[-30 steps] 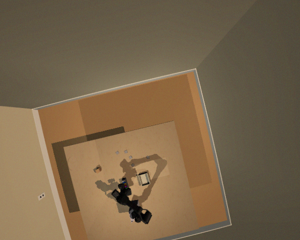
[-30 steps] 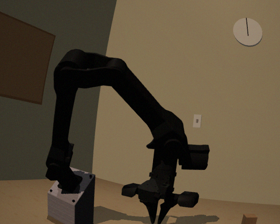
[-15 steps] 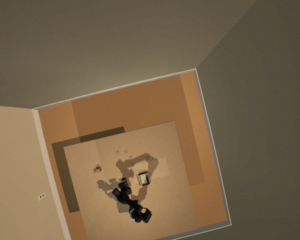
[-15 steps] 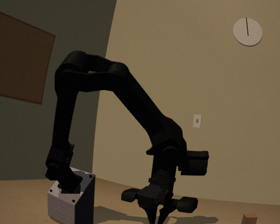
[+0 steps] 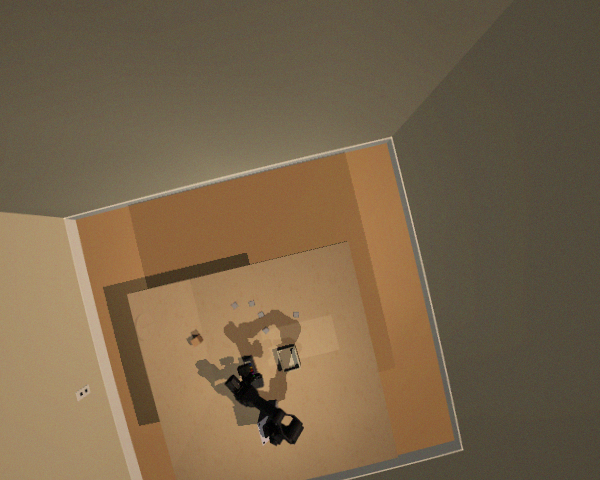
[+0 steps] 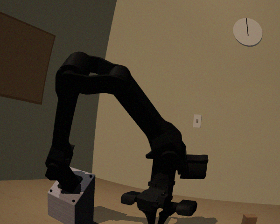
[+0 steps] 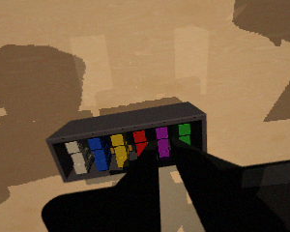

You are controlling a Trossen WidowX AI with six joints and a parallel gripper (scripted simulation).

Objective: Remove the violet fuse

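Right now my gripper tip is 10 mm above the violet fuse. Round my gripper tip: red fuse: 20 mm ahead, 10 mm below; tray: 220 mm to the right, 40 mm below, 30 mm ahead; green fuse: 20 mm behind, 10 mm below.
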